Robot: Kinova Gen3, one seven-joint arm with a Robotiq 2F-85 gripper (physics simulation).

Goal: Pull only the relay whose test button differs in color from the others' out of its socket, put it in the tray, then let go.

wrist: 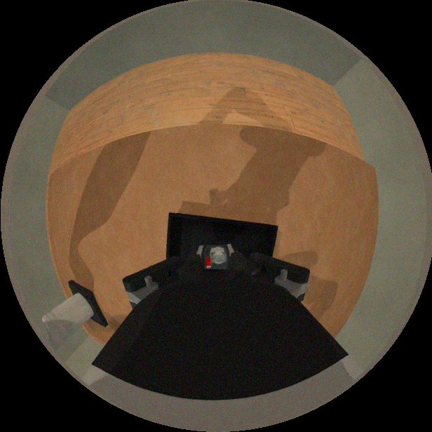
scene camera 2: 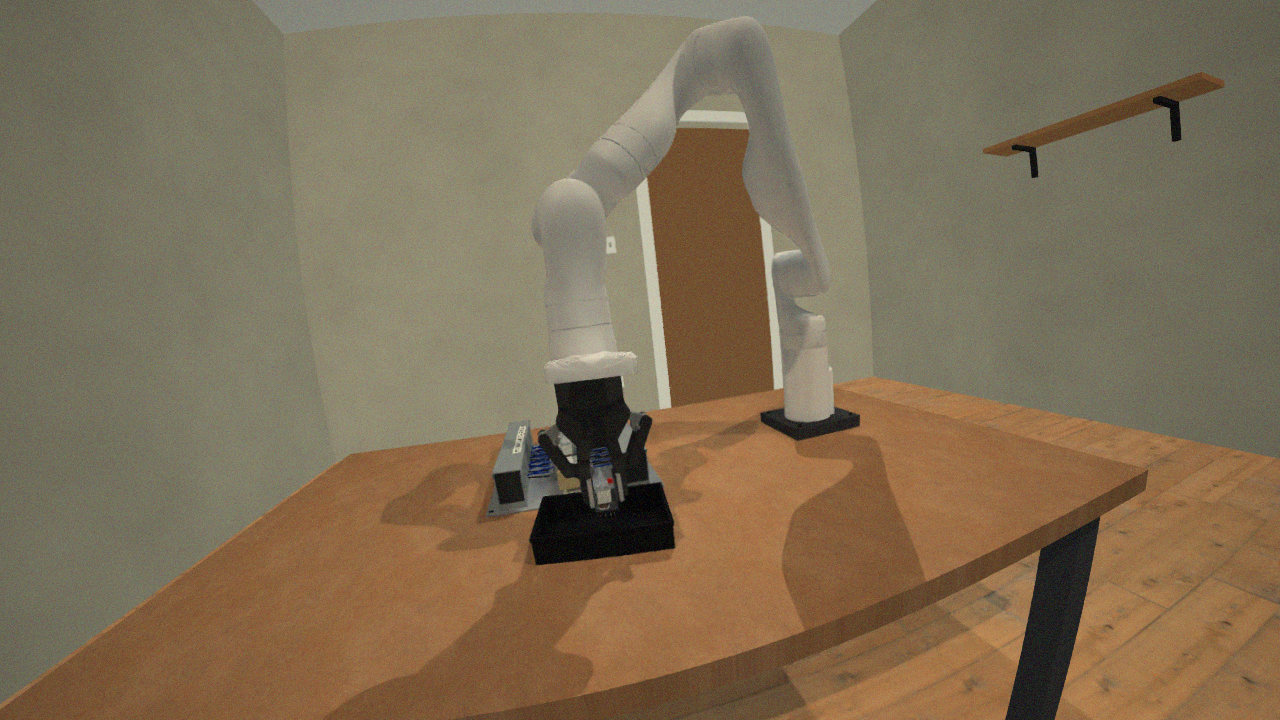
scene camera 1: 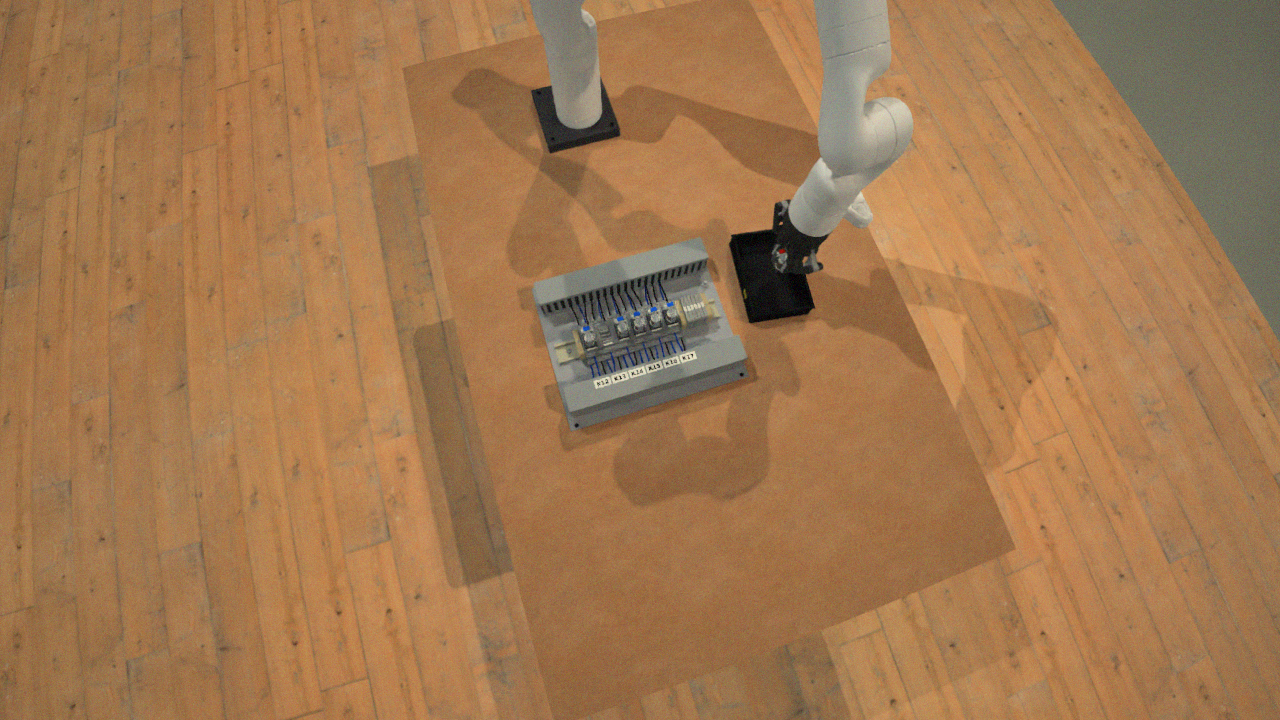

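Note:
My gripper is shut on a clear relay with a red test button. It holds the relay over the black tray, with the relay's lower end at about the height of the tray's rim in the second scene view. The relay's exact height over the tray floor is hard to tell. Several relays with blue test buttons, among them one relay at the left end, sit in the socket row. The second socket from the left, above the K13 label, holds no relay.
The grey panel with the sockets, blue wires and two raised ducts stands beside the tray. The arm's black base plate is bolted farther back on the brown table top.

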